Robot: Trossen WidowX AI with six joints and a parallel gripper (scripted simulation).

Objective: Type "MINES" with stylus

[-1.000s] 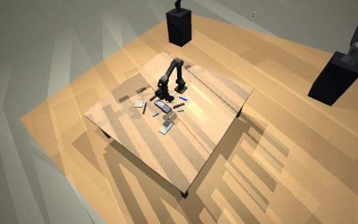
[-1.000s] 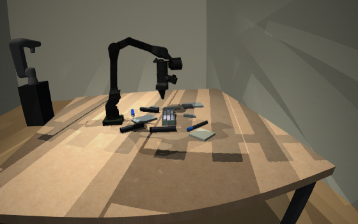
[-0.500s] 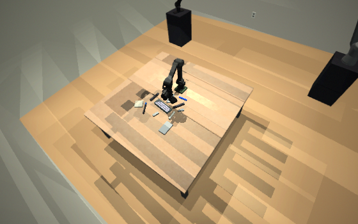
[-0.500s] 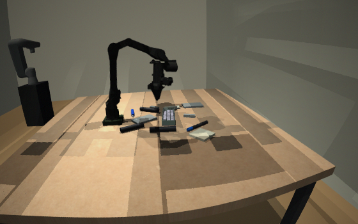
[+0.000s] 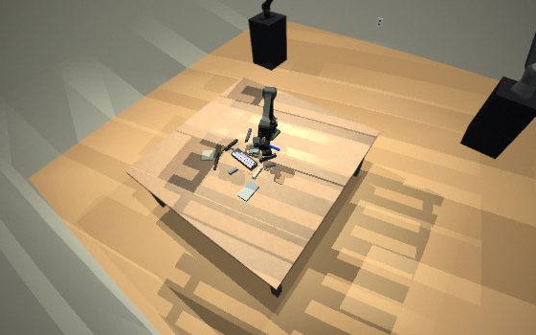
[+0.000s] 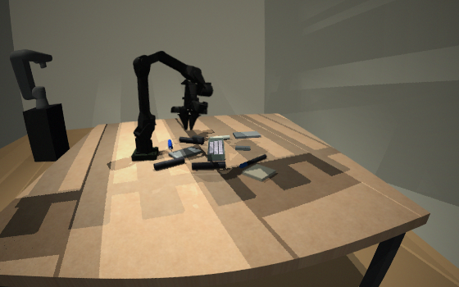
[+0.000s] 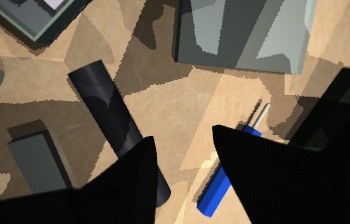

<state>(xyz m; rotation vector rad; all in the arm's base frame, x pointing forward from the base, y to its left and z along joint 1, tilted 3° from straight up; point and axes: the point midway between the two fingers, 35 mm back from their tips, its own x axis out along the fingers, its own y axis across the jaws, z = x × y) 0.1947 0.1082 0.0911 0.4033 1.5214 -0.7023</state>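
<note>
The blue stylus is 90 mm behind my gripper tip, 60 mm below it and 30 mm to the right of it. From my gripper tip the other things lie so: blue pen 240 mm to the right, 220 mm ahead, 60 mm below; then grey slab 100 mm to the right, 70 mm below, 20 mm behind; then white cylinder 140 mm ahead, 60 mm to the left, 60 mm below.
</note>
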